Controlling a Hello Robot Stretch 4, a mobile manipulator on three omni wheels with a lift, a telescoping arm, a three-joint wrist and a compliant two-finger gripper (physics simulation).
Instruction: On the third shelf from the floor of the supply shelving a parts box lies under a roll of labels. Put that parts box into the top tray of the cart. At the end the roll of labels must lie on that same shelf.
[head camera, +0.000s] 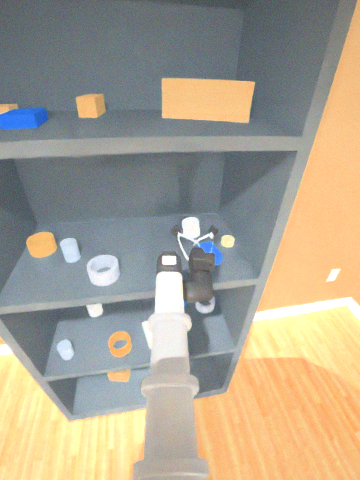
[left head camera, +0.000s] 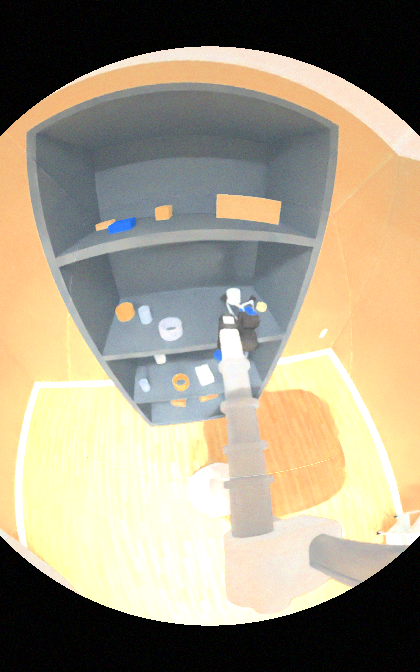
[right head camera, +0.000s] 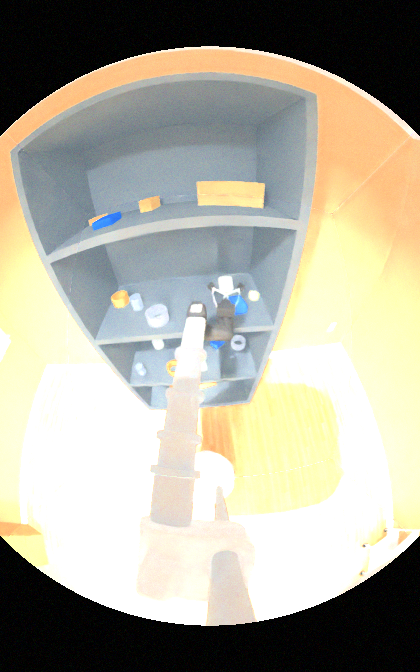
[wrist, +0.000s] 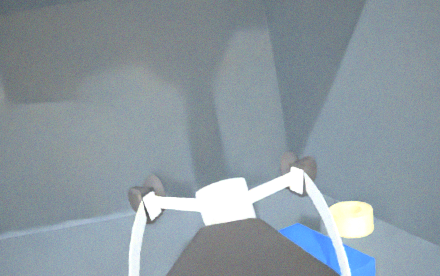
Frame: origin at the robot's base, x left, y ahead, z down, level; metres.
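Where they show: gripper, fingertip midpoint: (head camera: 194, 227) (wrist: 222, 178).
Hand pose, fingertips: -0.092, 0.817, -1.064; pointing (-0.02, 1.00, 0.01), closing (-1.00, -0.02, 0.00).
After its pixels a point has its place, as x, y, z.
The blue parts box (head camera: 213, 254) (left head camera: 250, 311) (right head camera: 239, 305) (wrist: 357, 262) @[-0.176, 0.733, -1.003] lies on the third shelf near its right end, partly hidden by my gripper in the wrist view. The white roll of labels (head camera: 190, 226) @[-0.086, 0.886, -1.025] (left head camera: 233, 295) (right head camera: 225, 284) (wrist: 226, 202) @[-0.093, 0.885, -1.016] appears upright behind and left of the box, apart from it. Whether the roll touches the shelf is not clear. My gripper (head camera: 195, 230) @[-0.092, 0.817, -1.064] (left head camera: 239, 299) (right head camera: 226, 287) (wrist: 222, 178) @[-0.092, 0.817, -1.064] is open, its fingertips apart on either side of the roll. A white structure (left head camera: 400, 535) (right head camera: 382, 548), perhaps the cart, shows partly at lower right.
A small yellow roll (head camera: 227, 241) @[-0.231, 0.833, -0.989] (wrist: 355, 220) @[-0.230, 0.829, -0.985] stands right of the box, near the shelving's right side wall. A grey ring (head camera: 103, 270) @[0.207, 0.639, -1.013], a pale blue cylinder (head camera: 70, 250) @[0.345, 0.746, -1.016] and an orange roll (head camera: 41, 245) @[0.463, 0.780, -1.012] stand farther left. The upper shelf's edge (head camera: 150, 145) @[0.039, 0.607, -1.404] runs above my gripper.
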